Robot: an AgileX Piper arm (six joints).
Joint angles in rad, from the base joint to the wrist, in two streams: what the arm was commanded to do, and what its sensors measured. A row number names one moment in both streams.
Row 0, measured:
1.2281 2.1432 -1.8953 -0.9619 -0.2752 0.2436
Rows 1 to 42, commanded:
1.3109 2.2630 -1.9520 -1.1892 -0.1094 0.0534
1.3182 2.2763 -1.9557 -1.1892 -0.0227 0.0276
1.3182 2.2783 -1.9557 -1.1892 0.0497 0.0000
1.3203 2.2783 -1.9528 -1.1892 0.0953 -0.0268
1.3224 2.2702 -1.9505 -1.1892 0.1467 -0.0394
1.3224 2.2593 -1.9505 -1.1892 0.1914 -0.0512
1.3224 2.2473 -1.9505 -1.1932 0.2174 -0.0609
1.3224 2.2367 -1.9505 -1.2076 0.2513 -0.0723
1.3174 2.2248 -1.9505 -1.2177 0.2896 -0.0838
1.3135 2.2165 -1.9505 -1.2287 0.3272 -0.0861
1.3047 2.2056 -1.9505 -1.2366 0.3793 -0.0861
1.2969 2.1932 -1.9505 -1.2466 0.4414 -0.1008
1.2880 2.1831 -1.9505 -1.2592 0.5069 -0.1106
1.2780 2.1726 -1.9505 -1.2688 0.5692 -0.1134
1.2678 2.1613 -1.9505 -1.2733 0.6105 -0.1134
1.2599 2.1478 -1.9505 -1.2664 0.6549 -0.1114
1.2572 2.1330 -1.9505 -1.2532 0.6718 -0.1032
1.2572 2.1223 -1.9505 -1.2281 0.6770 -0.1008
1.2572 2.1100 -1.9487 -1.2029 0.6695 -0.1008
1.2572 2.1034 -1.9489 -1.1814 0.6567 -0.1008
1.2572 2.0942 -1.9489 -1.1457 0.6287 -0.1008
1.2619 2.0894 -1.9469 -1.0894 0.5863 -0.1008
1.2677 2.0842 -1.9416 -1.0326 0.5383 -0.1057
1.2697 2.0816 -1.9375 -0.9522 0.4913 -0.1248
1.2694 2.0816 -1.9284 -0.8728 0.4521 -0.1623
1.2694 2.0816 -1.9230 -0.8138 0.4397 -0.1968
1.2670 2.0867 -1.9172 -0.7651 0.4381 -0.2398
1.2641 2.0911 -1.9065 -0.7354 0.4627 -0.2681
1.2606 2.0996 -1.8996 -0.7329 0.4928 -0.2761
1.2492 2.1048 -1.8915 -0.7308 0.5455 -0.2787
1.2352 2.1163 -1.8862 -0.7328 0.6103 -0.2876
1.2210 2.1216 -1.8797 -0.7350 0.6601 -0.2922
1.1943 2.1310 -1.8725 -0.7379 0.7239 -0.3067
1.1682 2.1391 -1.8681 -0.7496 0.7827 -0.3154
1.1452 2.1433 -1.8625 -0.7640 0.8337 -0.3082
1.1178 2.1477 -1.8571 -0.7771 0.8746 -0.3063
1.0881 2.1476 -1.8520 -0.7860 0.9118 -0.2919
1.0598 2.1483 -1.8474 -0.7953 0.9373 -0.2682
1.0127 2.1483 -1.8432 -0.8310 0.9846 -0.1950
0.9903 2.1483 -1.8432 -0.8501 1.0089 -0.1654
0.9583 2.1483 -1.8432 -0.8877 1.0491 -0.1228
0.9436 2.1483 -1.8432 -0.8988 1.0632 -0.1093
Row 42, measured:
1.0254 2.1517 -1.8516 -0.8543 0.9594 -0.2092
